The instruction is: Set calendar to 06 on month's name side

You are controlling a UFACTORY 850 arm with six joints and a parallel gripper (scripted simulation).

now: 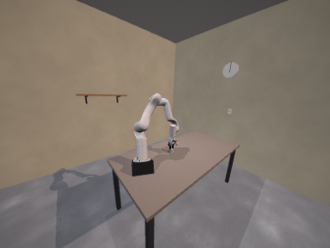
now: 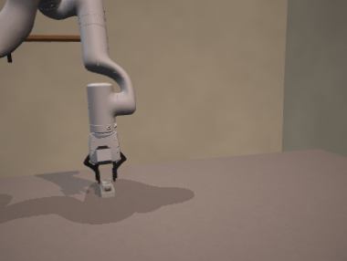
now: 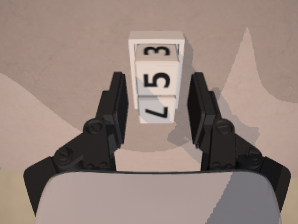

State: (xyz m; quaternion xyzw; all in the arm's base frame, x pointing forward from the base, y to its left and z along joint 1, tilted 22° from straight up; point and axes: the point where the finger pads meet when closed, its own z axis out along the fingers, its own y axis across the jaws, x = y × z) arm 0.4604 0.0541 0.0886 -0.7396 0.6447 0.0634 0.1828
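My hand is 4 cm above the white number cube. The rest, counted from my hand: white calendar tray (2 cm to the left, 6 cm below).
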